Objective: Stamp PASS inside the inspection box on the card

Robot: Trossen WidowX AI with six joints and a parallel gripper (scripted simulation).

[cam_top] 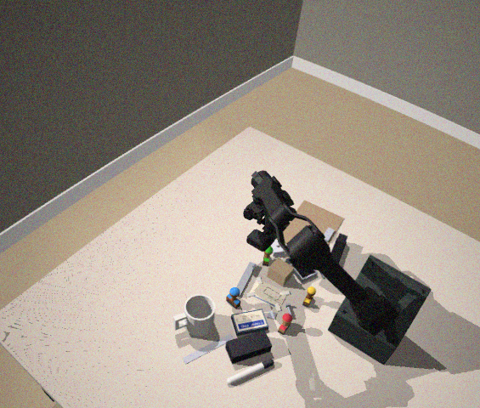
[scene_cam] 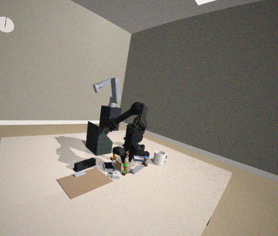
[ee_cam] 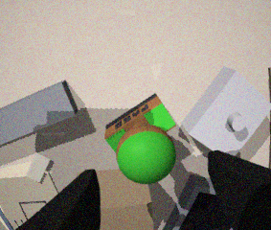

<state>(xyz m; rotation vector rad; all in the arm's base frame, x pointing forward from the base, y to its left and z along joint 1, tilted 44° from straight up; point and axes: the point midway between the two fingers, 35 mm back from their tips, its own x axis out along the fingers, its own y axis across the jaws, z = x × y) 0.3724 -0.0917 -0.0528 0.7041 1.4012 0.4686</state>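
The green stamp is 5 cm below my gripper tip. From my gripper tip the other things lie so: cardboard box 7 cm behind, 3 cm to the left, 5 cm below; then grey bar 2 cm ahead, 10 cm to the left, 7 cm below; then ink pad 11 cm behind, 3 cm to the right, 7 cm below.
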